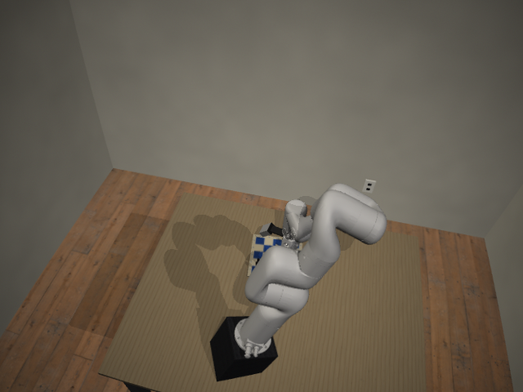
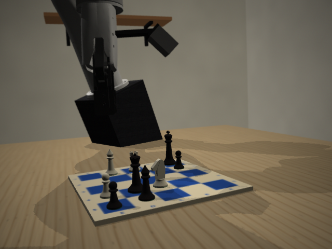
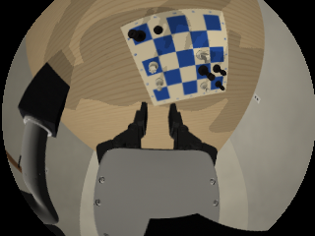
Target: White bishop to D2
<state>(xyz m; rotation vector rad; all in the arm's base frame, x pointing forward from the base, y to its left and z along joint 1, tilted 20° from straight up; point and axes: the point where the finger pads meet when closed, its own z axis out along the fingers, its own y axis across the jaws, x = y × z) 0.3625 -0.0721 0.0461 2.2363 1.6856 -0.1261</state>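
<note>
The white bishop is 100 mm below my hand. Round my hand: board 130 mm below, 70 mm ahead, 50 mm to the left; black queen 110 mm ahead, 100 mm below, 10 mm to the left; white pawn 110 mm below, 110 mm ahead, 30 mm to the right.
</note>
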